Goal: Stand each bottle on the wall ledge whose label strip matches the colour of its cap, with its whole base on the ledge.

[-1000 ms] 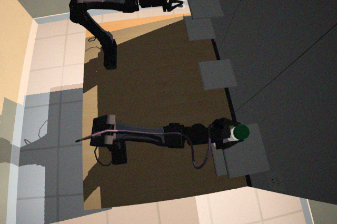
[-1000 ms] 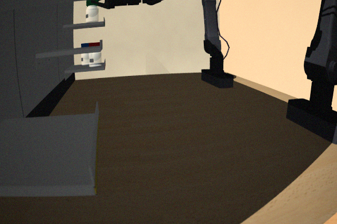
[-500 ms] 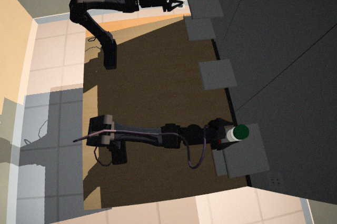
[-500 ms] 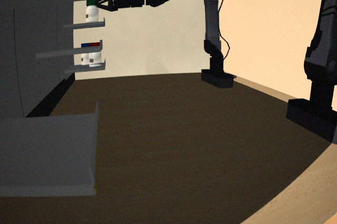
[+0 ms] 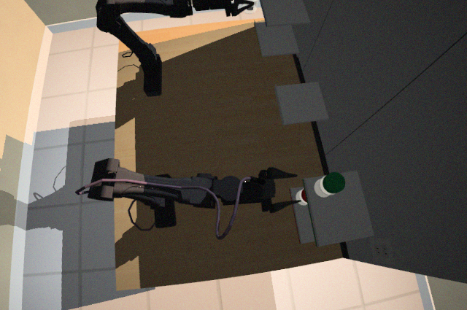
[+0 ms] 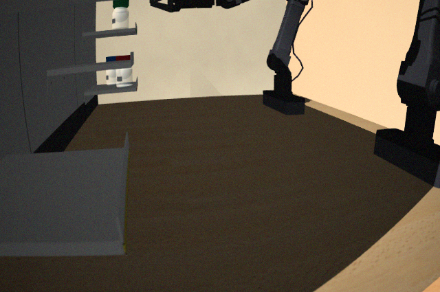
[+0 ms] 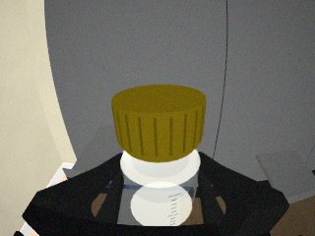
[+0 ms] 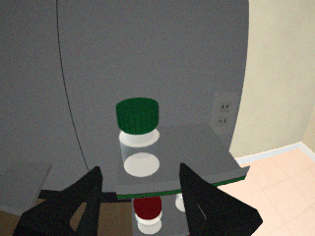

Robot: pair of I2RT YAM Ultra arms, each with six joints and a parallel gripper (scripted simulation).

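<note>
My left gripper is now 70 mm short of the yellow strip, 60 mm to the right of it and 300 mm above it. Also, from my left hand: blue strip 70 mm ahead, 60 mm to the left, 110 mm below; then green-capped bottle 90 mm ahead, 680 mm to the right, 60 mm below; then yellow-capped bottle right at my left hand.
Right now my right hand is 140 mm short of the blue-capped bottle, 110 mm to the left of it and 230 mm above it. Round my right hand: red-capped bottle (90 mm ahead, 10 mm to the right, 230 mm below); green strip (50 mm ahead, 70 mm to the right, 90 mm below); green-capped bottle (110 mm ahead, 10 mm to the right, 40 mm below).
</note>
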